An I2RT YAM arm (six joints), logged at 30 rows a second.
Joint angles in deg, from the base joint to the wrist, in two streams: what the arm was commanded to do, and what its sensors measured. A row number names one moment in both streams.
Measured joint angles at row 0:
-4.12 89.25 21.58 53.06 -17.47 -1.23
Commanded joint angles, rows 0 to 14:
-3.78 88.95 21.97 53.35 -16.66 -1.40
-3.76 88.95 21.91 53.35 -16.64 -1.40
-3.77 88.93 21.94 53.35 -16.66 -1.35
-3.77 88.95 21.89 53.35 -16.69 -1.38
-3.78 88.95 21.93 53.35 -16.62 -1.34
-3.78 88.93 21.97 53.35 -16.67 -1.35
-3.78 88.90 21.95 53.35 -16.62 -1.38
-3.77 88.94 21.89 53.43 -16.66 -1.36
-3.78 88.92 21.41 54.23 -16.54 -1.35
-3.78 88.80 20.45 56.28 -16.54 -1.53
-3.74 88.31 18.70 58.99 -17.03 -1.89
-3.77 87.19 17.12 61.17 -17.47 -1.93
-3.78 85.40 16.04 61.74 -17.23 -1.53
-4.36 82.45 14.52 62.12 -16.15 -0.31
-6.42 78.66 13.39 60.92 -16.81 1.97
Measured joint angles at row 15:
-4.40 85.34 16.08 57.10 -17.12 -0.93
